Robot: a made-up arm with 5 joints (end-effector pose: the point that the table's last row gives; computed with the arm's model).
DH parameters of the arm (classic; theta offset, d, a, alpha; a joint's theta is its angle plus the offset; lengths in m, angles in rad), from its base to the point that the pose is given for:
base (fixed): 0 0 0 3.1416
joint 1: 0 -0.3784 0.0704 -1.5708
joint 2: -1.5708 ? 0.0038 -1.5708
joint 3: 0 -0.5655 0.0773 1.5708
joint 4: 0 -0.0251 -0.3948 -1.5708
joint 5: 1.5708 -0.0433 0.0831 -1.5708
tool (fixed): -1.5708 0.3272 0 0
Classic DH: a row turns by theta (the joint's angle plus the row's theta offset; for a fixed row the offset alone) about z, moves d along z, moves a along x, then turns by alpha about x.
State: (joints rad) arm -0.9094 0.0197 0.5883 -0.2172 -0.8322
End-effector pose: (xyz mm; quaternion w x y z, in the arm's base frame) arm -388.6 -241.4 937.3 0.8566 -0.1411 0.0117 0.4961
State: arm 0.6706 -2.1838 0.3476 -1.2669 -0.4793
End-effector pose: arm 391.7 114.5 214.7 0.0528 -0.4933 -0.8485 -0.1843
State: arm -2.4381 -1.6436 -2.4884 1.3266 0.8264
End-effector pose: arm -363.6 -92.2 1604.4 0.6811 0.3810 -0.1963 -0.5937
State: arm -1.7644 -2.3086 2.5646 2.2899 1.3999
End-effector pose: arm -795.9 730.0 918.9 0.8233 0.1605 -0.5269 0.1367
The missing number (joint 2, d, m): -0.152
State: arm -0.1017 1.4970 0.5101 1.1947 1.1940
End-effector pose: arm 36.1 -110.7 -753.8 0.0097 0.3658 -0.7411 0.5629
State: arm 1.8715 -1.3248 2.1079 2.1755 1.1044
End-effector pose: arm 682.1 -54.4 1403.3 0.2246 0.4393 0.4529 0.7426
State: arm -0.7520 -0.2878 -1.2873 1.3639 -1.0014
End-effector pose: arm -923.7 -545.5 354.5 0.3090 -0.4289 -0.7836 0.3265
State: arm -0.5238 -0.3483 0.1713 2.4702 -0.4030
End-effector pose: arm -1121.1 -87.7 156.4 0.5293 0.1353 -0.8284 -0.1239
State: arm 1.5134 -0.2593 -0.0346 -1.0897 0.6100
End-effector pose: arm 78.5 -183.3 646.5 0.4117 0.5670 0.2809 -0.6558
